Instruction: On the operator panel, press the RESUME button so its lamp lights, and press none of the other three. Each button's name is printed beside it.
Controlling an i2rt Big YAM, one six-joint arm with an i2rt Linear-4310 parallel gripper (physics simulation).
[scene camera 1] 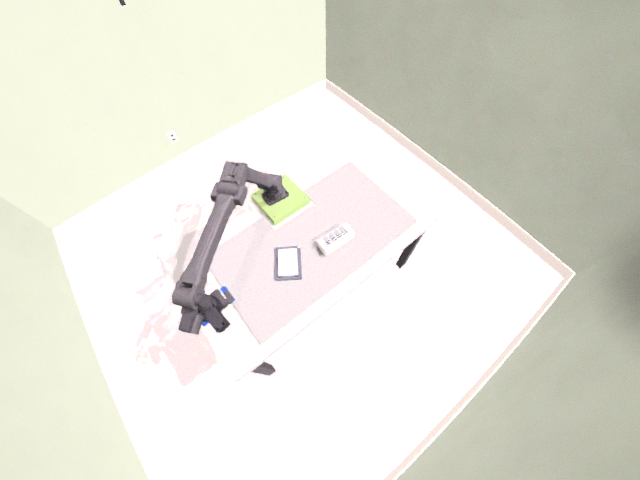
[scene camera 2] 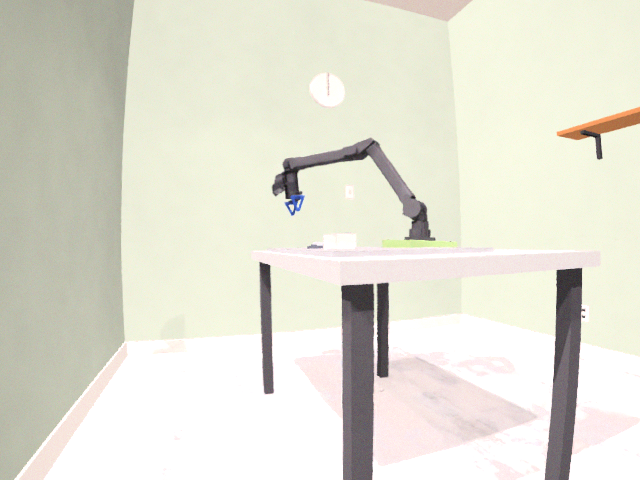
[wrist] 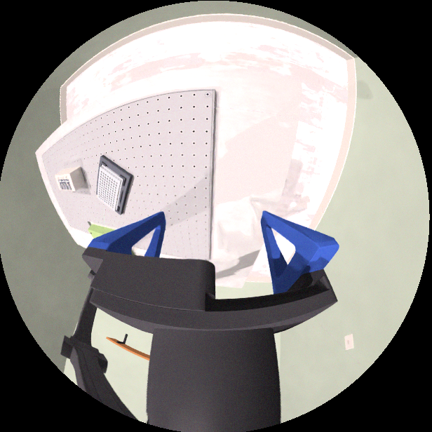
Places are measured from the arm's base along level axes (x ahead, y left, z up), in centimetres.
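Pixels of known places: gripper, between the fingertips: [scene camera 1: 222, 308] [scene camera 2: 295, 213]; arm's base, origin of its link: [scene camera 1: 275, 195] [scene camera 2: 419, 240].
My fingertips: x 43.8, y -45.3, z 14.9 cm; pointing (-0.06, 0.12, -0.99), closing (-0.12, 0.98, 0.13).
Ahead of a thing's pixels: the offset from my fingertips to its top centre. Level surfaces: height alone.
The operator panel, a small whitish box {dy +55.9, dx -6.0, dz -11.8 cm} [scene camera 1: 336, 238] [scene camera 2: 339, 241] [wrist: 71, 179], stands on the pinkish-grey perforated board {dz -17.3 cm} [scene camera 1: 361, 201] [wrist: 170, 130]. Its face carries a row of small dark marks; the button names and any lit lamp are too small to make out. My gripper [scene camera 1: 214, 306] [scene camera 2: 295, 210] [wrist: 212, 216] is open and empty, its blue fingers wide apart. It hangs high above the table level near the board's end, well away from the panel and pointing roughly downward. In the wrist view the panel is at the far left, beyond the left finger.
A dark-framed flat item with a white top {dy +31.8, dx -9.2, dz -14.7 cm} [scene camera 1: 287, 261] [wrist: 111, 187] lies on the board beside the panel, on the gripper's side. The arm's base stands on a green plate [scene camera 1: 281, 212] [scene camera 2: 392, 243] [wrist: 99, 230]. An orange wall shelf [scene camera 2: 604, 125] is at the right in scene camera 2.
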